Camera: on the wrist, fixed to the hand. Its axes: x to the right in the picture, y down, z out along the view.
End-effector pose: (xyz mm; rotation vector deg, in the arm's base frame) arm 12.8 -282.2 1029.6 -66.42 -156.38 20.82
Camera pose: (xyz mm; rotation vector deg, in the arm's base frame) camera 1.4 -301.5 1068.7 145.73 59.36 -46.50
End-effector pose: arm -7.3 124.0 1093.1 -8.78 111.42 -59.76
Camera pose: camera -37.6 125.1 1126.4 60.91 60.20 -4.85
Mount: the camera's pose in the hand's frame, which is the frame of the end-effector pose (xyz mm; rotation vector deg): -4.3 -31.7 -31.7 11.65 -19.94 89.81
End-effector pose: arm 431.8 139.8 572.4 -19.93 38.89 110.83
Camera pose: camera 460.3 128.1 539.6 -44.08 -47.49 -148.56
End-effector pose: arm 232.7 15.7 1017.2 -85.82 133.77 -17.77
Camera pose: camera 248.0 6.2 1058.5 31.05 132.35 7.93
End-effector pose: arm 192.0 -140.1 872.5 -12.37 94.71 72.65
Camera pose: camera 195.9 -181.1 854.4 92.67 85.78 112.99
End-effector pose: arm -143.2 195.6 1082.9 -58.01 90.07 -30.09
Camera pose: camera -163.0 176.4 1118.5 24.09 83.90 31.76
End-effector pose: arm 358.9 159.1 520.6 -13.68 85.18 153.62
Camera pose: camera 370.6 149.1 478.3 -58.58 -63.84 -81.94
